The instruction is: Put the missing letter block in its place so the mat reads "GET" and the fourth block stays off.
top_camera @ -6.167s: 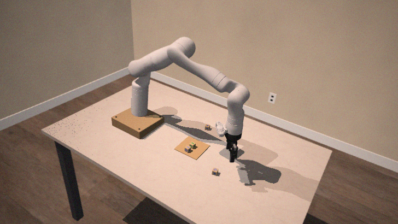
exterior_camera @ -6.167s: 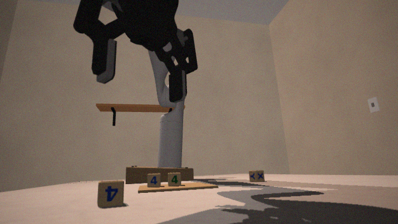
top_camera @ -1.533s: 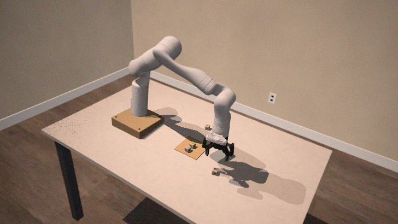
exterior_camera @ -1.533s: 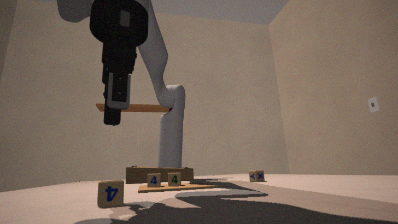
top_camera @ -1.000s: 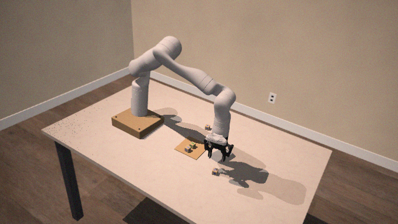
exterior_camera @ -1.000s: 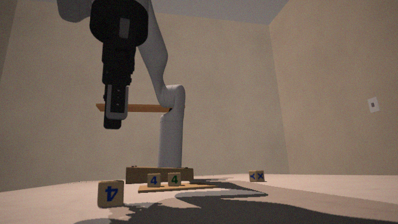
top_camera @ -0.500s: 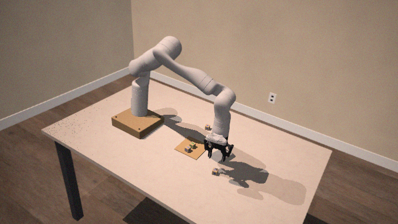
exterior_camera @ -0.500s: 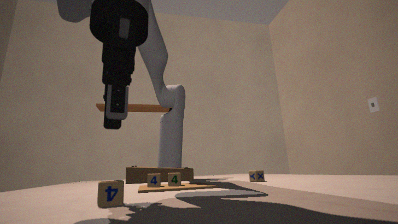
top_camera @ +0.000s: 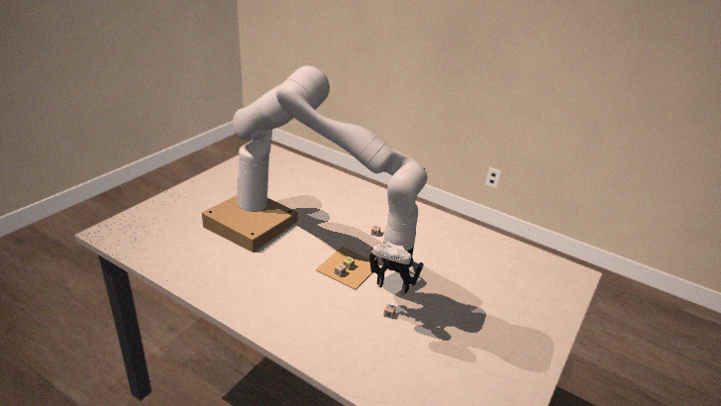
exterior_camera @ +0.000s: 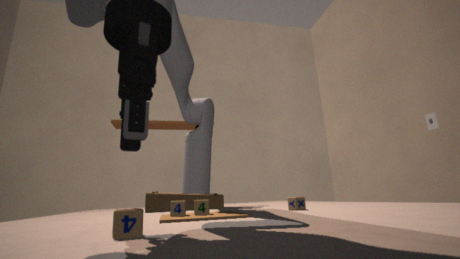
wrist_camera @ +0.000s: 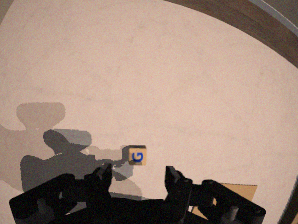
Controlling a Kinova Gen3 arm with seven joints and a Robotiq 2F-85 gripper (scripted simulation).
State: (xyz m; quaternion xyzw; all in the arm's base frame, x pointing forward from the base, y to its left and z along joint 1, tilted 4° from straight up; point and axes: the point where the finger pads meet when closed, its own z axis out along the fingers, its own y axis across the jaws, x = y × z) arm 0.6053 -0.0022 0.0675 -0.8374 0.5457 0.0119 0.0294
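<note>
My gripper is now 90 mm above the letter block. From my hand the other things lie so: mat (210 mm behind, 50 mm to the left, 100 mm below).
</note>
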